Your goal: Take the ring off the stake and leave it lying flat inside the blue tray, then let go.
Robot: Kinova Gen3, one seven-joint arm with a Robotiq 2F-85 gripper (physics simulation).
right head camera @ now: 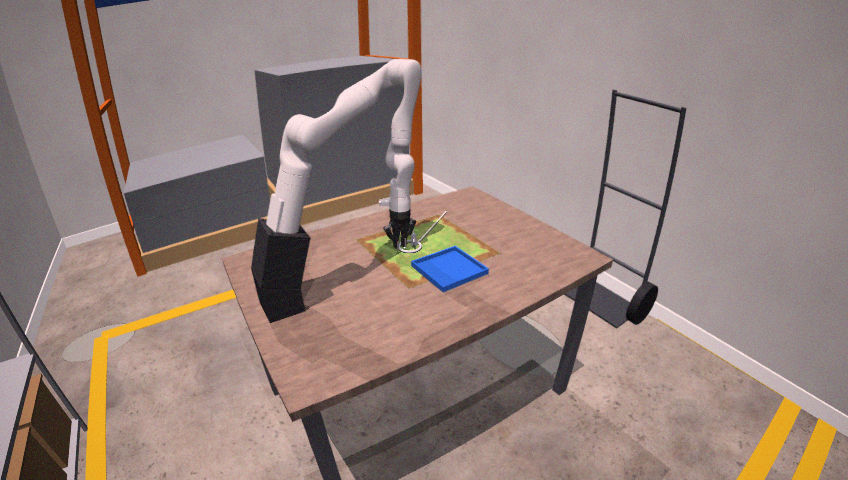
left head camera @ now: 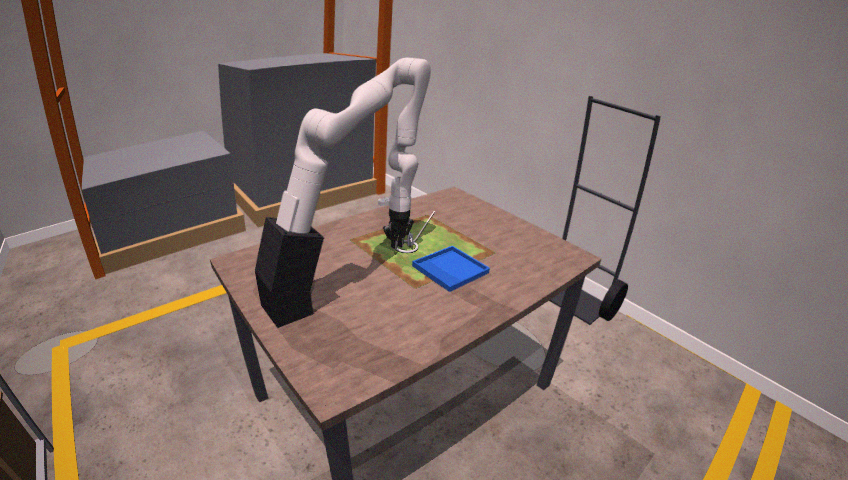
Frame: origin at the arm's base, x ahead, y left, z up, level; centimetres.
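Seen in the pictures: gripper, between the fingertips: [right head camera: 400,247] [left head camera: 397,247]; arm's base, origin of its link: [right head camera: 283,227] [left head camera: 294,226].
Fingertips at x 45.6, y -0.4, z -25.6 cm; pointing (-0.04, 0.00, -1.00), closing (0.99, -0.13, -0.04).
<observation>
Offsets run from my fingertips to a thing's top centre. Level surfaces: height alone.
A thin pale ring @(dx +3.8, dy -1.3, dz -0.1 cm) [left head camera: 407,251] [right head camera: 410,251] lies low over the green patterned mat @(dz -1.1 cm) [left head camera: 450,237] [right head camera: 461,236], around the foot of a short grey stake @(dx +6.0, dy -1.4, dz +3.9 cm) [left head camera: 410,239] [right head camera: 414,239]. My gripper [left head camera: 400,244] [right head camera: 401,244] points down at the ring's left rim, its fingers partly open and low beside the stake. The fingertips overlap the rim in both views; their exact contact with it is too small to see. The blue tray @(dx +2.1, dy -22.6, dz +1.0 cm) [left head camera: 451,267] [right head camera: 450,268] is flat, empty and in front and to the right of the ring, over the mat's front edge.
A thin pale rod [left head camera: 425,226] [right head camera: 433,224] slants up to the right from beside the stake. The brown table @(dz -1.1 cm) [left head camera: 357,333] [right head camera: 357,333] carries the black arm base [left head camera: 285,273] [right head camera: 279,267] at its left. A hand truck [left head camera: 605,198] [right head camera: 633,196] stands beyond the table's right side.
</observation>
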